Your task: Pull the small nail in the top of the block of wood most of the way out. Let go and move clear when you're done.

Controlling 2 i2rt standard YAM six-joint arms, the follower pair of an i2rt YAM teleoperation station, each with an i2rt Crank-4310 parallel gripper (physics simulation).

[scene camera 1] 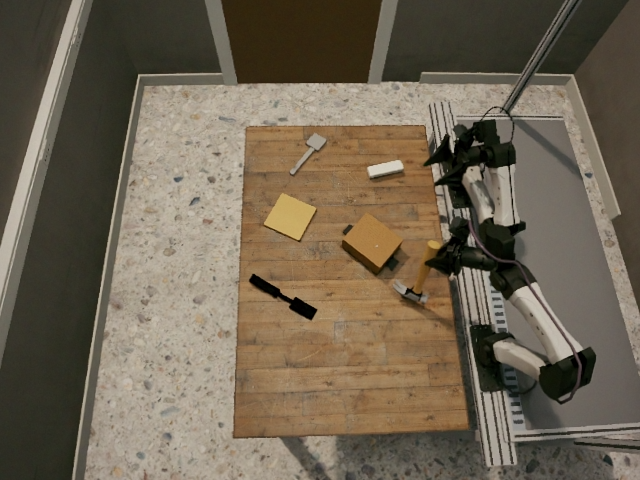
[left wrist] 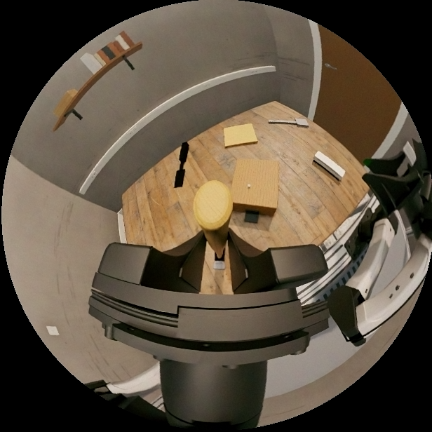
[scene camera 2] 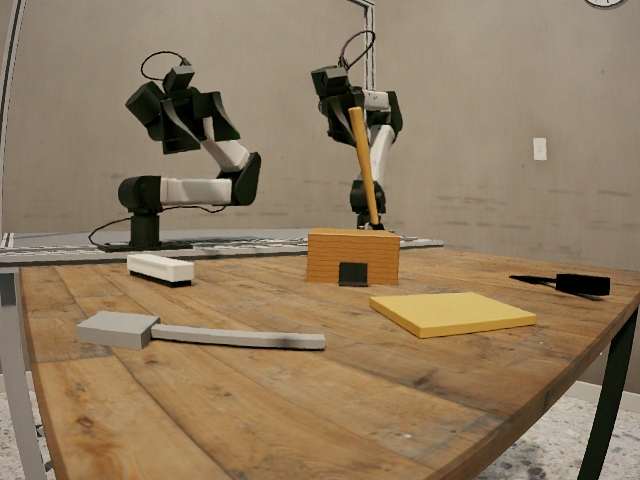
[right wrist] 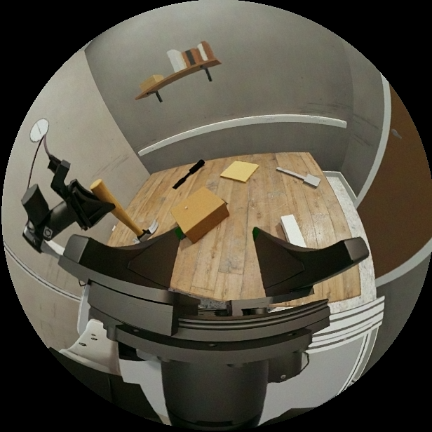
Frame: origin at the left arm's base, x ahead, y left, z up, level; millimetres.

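Where they show: left gripper, fingertip midpoint: (scene camera 1: 426,259) (scene camera 2: 362,144); right gripper, fingertip midpoint: (scene camera 1: 428,174) (scene camera 2: 220,140); left arm's base, origin of the base link: (scene camera 1: 485,357); right arm's base, origin of the base link: (scene camera 2: 145,250).
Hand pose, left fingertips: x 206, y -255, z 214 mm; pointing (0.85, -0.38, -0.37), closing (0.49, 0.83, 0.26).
Observation:
Each offset is from my left fingertips to the top centre of the thing. Level surfaces: height alone.
The wood block {112 mm ahead, 138 mm right, 165 mm down} (scene camera 1: 368,235) (scene camera 2: 353,250) (left wrist: 263,179) (right wrist: 204,202) stands on the table. The small nail's pale head {105 mm ahead, 110 mm right, 157 mm down} (scene camera 1: 376,245) (left wrist: 249,186) (right wrist: 186,207) shows on its top; how far it stands out is too small to tell. My left gripper (scene camera 1: 433,261) (left wrist: 216,229) is shut on the yellow handle of the claw hammer (scene camera 1: 424,266) (scene camera 2: 363,165) (left wrist: 213,205) (right wrist: 120,207), near its upper end. The hammer hangs head down, apart from the block, at its lower right in scene camera 1. In scene camera 2 the block partly hides the head. My right gripper (scene camera 1: 430,174) (scene camera 2: 218,144) (right wrist: 216,228) is open and empty, beyond the table's right edge.
A white eraser {29 mm ahead, 433 mm right, 204 mm down} (scene camera 1: 385,169) (scene camera 2: 160,268), a grey spatula-like tool {317 mm ahead, 515 mm right, 222 mm down} (scene camera 1: 308,153) (scene camera 2: 118,329), a yellow pad {381 mm ahead, 263 mm right, 223 mm down} (scene camera 1: 290,217) (scene camera 2: 452,312) and a black brush-like tool {416 mm ahead, 23 mm left, 201 mm down} (scene camera 1: 282,296) (scene camera 2: 582,284) lie on the table {235 mm down} (scene camera 1: 351,372). Dark brackets (scene camera 1: 392,264) (scene camera 2: 353,273) sit at the block's ends.

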